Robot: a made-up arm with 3 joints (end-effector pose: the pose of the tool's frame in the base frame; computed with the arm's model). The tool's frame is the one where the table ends.
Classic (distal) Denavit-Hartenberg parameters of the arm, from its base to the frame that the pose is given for. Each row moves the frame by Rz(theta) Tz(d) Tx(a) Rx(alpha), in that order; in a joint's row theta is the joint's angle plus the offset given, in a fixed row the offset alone. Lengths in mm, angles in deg.
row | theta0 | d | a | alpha
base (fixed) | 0 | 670 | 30 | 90
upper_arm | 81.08 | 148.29 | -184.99 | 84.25
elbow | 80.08 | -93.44 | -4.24 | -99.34
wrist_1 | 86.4 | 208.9 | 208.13 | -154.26
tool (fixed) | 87.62 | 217.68 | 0 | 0
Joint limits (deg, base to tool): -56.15..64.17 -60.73..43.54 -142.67..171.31
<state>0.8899 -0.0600 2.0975</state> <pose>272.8 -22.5 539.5 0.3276 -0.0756 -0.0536 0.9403</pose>
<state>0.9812 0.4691 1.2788</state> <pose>88.7 85.1 539.2 0.1860 0.1371 0.0510 -0.9716</pose>
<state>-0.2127 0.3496 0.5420</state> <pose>-222.5 53.8 614.6 0.4663 -0.3641 0.0912 -0.8010</pose>
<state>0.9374 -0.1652 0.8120</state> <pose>95.3 72.5 375.6 0.1870 0.0144 -0.2861 -0.9397</pose>
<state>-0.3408 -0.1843 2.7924</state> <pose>31.8 -177.7 405.2 0.5990 0.3347 0.2142 0.6951</pose>
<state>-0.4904 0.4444 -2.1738</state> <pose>-178.7 -347.2 496.7 0.9415 0.2789 0.1230 0.1439</pose>
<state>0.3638 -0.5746 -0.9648</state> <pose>-233.9 -199.2 525.6 0.8164 -0.4017 -0.2952 -0.2916</pose>
